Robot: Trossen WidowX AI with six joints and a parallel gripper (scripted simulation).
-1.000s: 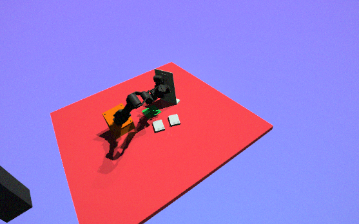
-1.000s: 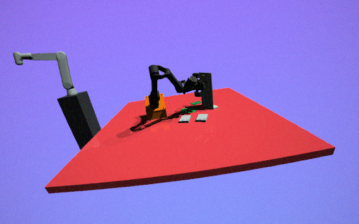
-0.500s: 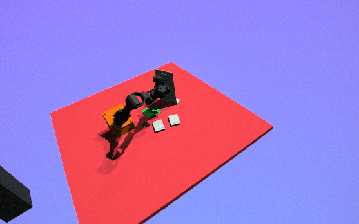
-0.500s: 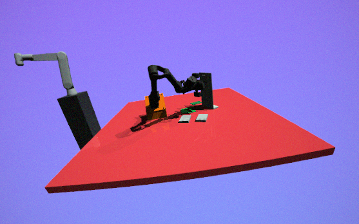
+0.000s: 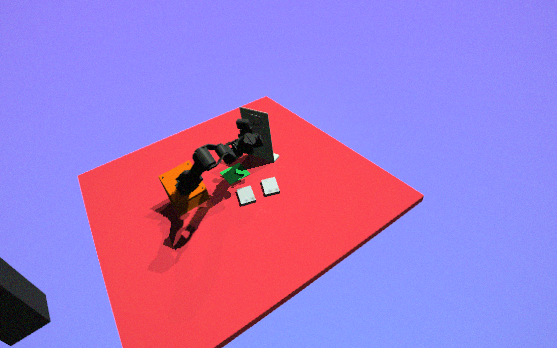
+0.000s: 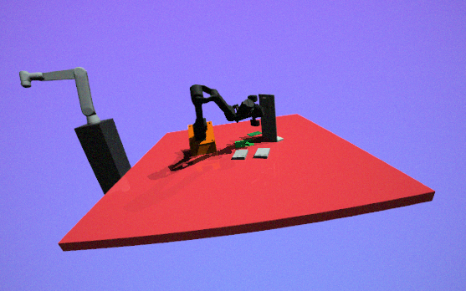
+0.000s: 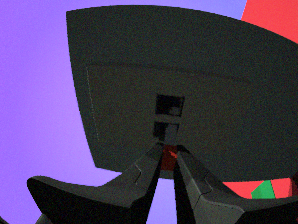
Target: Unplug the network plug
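The green marked square lies 22 cm below my gripper tip, 14 cm behind it and 1 cm to the left of it. From my gripper tip the other things lie so: network plug: right at my gripper tip; then upright panel: 8 cm below, 4 cm ahead, 1 cm to the left.
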